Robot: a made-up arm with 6 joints.
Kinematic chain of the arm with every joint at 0, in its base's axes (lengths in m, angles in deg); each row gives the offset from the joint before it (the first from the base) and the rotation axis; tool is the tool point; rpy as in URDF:
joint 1: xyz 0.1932 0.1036 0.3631 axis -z
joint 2: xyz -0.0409 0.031 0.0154 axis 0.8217 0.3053 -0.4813
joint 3: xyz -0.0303 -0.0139 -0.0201 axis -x
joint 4: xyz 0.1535 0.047 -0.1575 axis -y
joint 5: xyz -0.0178 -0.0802 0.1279 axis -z
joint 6: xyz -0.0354 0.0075 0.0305 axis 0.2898 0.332 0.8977
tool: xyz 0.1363 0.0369 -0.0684 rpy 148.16 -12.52 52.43
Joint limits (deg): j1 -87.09..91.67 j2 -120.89..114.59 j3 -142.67..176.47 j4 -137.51..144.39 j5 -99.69..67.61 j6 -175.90..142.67
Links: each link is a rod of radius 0.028 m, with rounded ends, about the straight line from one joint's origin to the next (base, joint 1, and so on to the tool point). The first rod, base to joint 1, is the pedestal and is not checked.
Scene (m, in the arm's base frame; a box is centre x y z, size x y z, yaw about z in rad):
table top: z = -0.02
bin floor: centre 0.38 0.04 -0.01 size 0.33 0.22 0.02 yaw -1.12
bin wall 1: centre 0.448 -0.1 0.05 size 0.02 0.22 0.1 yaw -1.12
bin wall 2: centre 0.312 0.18 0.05 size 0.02 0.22 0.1 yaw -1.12
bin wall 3: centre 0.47 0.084 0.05 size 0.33 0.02 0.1 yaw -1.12
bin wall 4: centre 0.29 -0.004 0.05 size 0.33 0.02 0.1 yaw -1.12
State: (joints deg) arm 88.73 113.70 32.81 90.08 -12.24 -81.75
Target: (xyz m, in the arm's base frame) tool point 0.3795 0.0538 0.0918
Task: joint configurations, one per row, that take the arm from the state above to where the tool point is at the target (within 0.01 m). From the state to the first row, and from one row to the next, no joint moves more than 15 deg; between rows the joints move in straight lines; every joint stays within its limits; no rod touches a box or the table.
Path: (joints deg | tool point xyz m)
1: 89.15 113.83 18.15 77.13 -9.49 -79.27 | 0.3161 0.2975 0.3119
2: 89.57 113.95 3.49 64.17 -6.75 -76.79 | 0.3220 0.2690 0.3000
3: 89.99 114.08 -11.16 51.22 -4.00 -74.32 | 0.3312 0.2400 0.2809
4: 90.41 114.21 -25.82 38.27 -1.25 -71.84 | 0.3452 0.2064 0.2592
5: 90.83 114.34 -40.48 25.31 1.50 -69.36 | 0.3617 0.1647 0.2394
6: 91.25 114.46 -55.14 12.36 4.24 -66.88 | 0.3755 0.1134 0.2257
7: 91.67 114.59 -69.80 -0.59 6.99 -64.40 | 0.3795 0.0538 0.2202
8: 88.61 114.59 -56.93 -9.31 -0.32 -64.04 | 0.3682 0.0602 0.1790
9: 85.55 114.59 -44.07 -18.03 -7.64 -63.67 | 0.3587 0.0582 0.1470
10: 82.50 114.59 -31.20 -26.74 -14.96 -63.31 | 0.3566 0.0522 0.1233
11: 79.44 114.59 -18.33 -35.46 -22.28 -62.94 | 0.3641 0.0487 0.1057
12: 76.38 114.59 -5.47 -44.18 -29.59 -62.58 | 0.3795 0.0538 0.0918

